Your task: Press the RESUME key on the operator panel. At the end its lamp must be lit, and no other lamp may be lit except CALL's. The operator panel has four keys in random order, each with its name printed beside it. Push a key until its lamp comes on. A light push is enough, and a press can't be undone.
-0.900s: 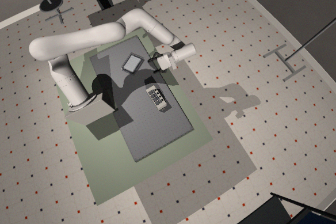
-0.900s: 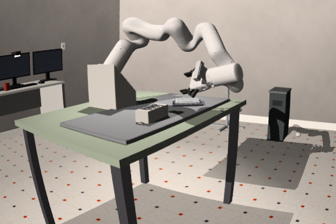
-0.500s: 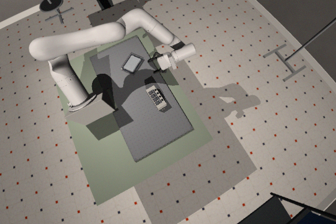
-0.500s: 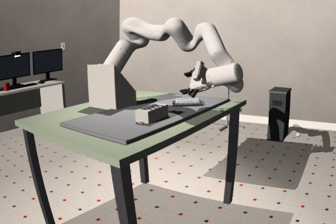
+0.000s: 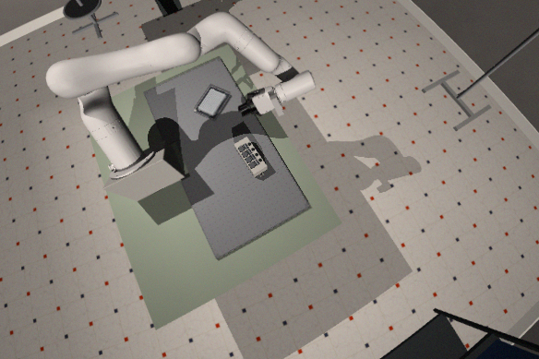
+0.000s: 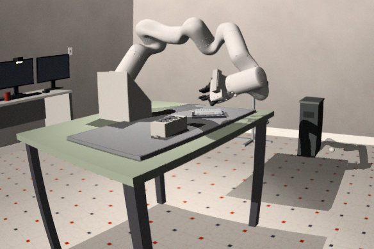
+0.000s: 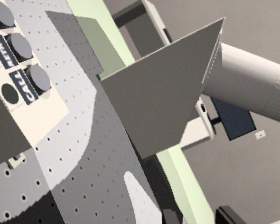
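The operator panel lies 16 cm to the right of my hand, 10 cm below it and 10 cm behind it. Round my hand: flat tray: 20 cm to the left, 12 cm below, 7 cm behind.
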